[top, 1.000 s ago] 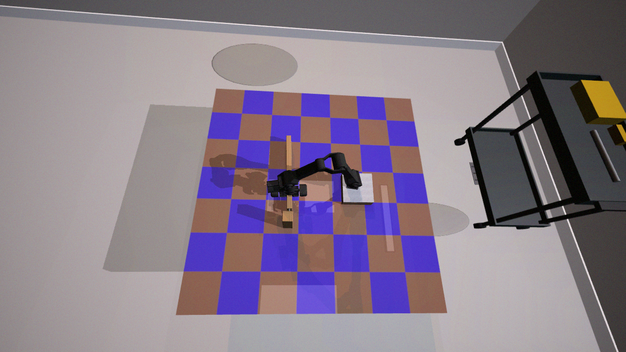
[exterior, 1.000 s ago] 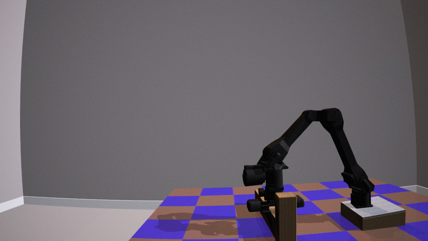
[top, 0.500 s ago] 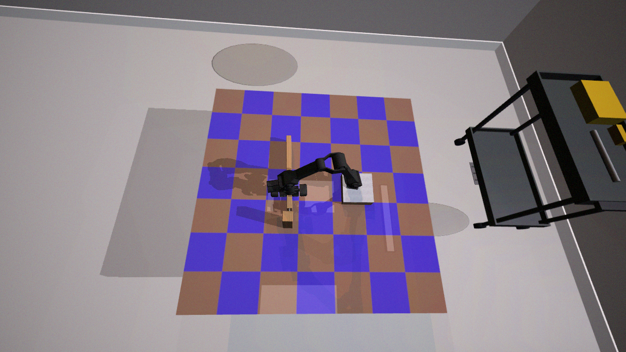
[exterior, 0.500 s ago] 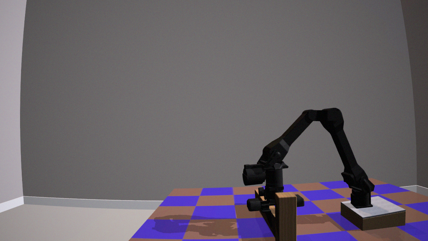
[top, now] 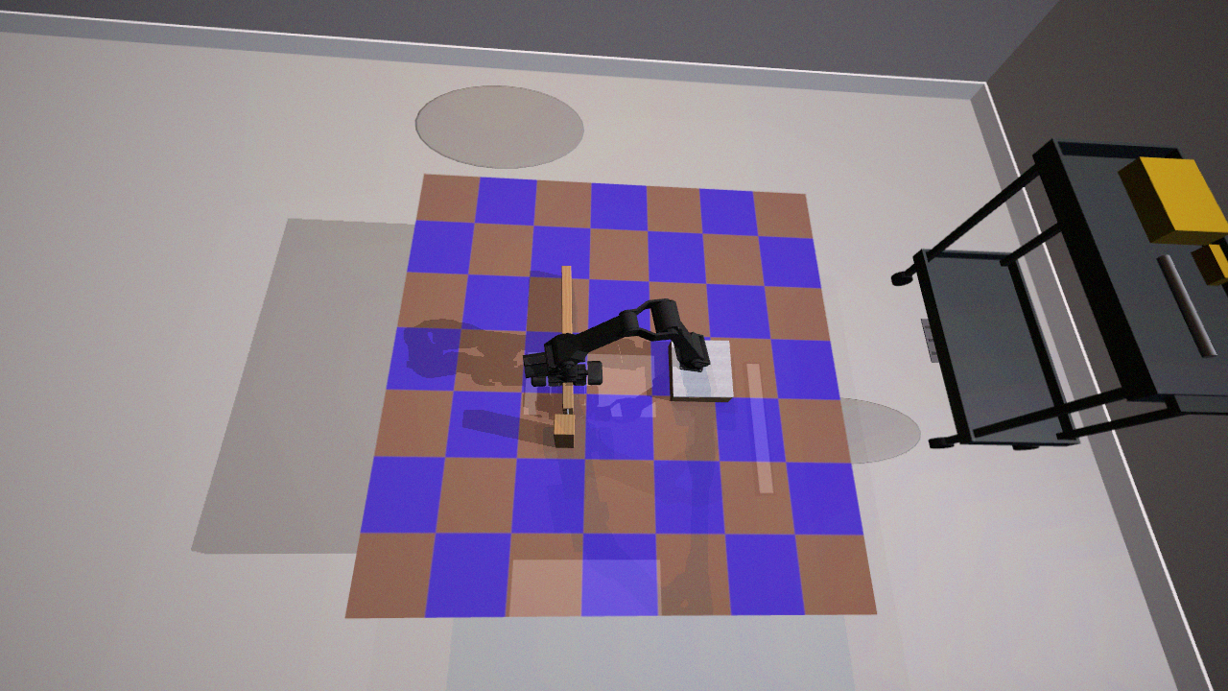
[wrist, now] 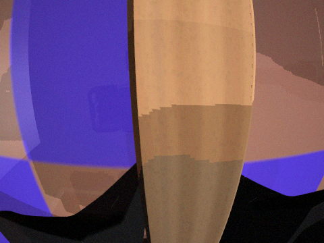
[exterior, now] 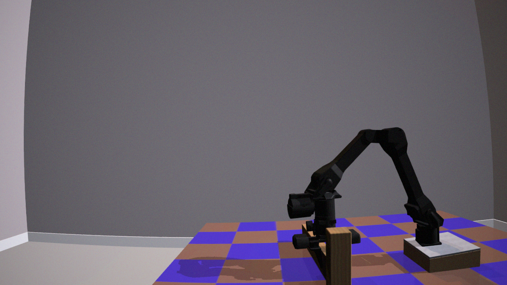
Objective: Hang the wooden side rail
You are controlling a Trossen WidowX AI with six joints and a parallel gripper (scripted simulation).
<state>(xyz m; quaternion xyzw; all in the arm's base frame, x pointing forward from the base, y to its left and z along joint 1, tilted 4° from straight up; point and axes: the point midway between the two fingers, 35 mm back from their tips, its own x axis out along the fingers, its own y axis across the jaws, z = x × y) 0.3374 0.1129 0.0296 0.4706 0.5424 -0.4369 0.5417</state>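
Now: the wooden headboard post 20 mm behind my gripper tip, 150 mm to the left of it and 60 mm above it.
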